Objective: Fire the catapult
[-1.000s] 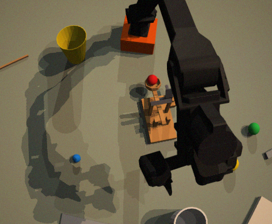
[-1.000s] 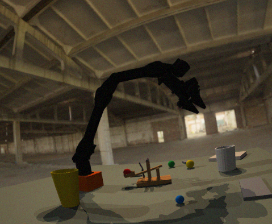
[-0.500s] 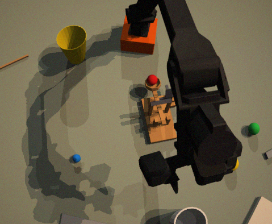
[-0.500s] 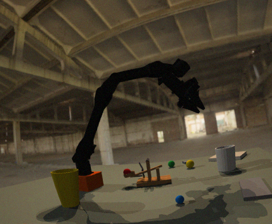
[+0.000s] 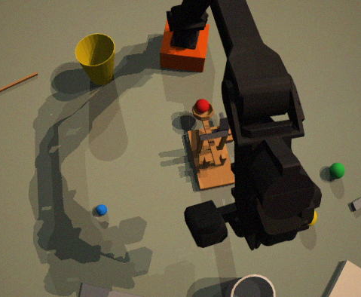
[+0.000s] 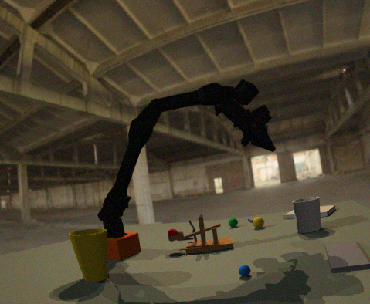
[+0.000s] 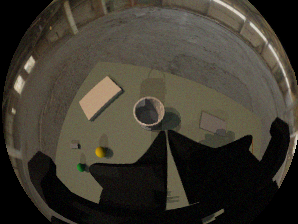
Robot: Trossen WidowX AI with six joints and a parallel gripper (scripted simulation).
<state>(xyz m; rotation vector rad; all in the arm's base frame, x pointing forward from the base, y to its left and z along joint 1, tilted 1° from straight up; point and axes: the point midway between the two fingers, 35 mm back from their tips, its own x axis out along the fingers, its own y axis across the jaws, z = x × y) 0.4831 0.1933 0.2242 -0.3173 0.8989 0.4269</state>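
Right now my gripper tip is 320 mm past the red ball, 120 mm to the left of it and 210 mm above it. Round my gripper tip: yellow ball 120 mm behind, 170 mm to the left, 250 mm below; wooden catapult 260 mm behind, 80 mm to the right, 220 mm below; white mug 80 mm ahead, 50 mm to the left, 240 mm below.
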